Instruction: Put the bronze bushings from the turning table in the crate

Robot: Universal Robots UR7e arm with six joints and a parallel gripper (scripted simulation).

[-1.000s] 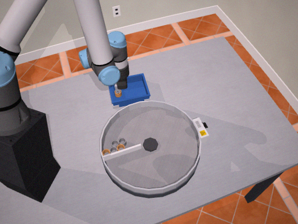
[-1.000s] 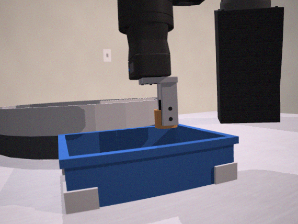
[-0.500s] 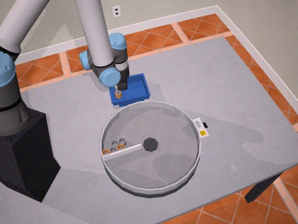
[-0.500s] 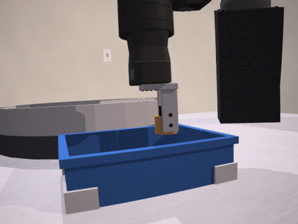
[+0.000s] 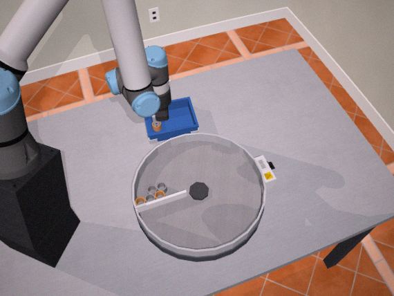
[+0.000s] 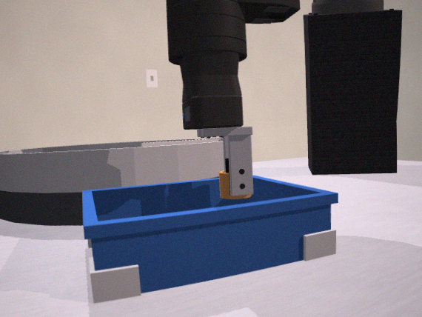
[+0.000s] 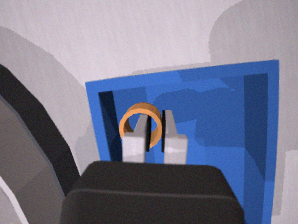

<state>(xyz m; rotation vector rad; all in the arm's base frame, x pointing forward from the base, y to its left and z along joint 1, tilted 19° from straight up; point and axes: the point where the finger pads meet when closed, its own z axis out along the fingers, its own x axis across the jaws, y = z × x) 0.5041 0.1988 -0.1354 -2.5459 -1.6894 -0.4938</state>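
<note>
Now: hand 6 cm short of the blue crate, 3 cm above it and 1 cm to the right of it. From my hand the other things lie so: turning table 32 cm to the right, 1 cm ahead.
</note>
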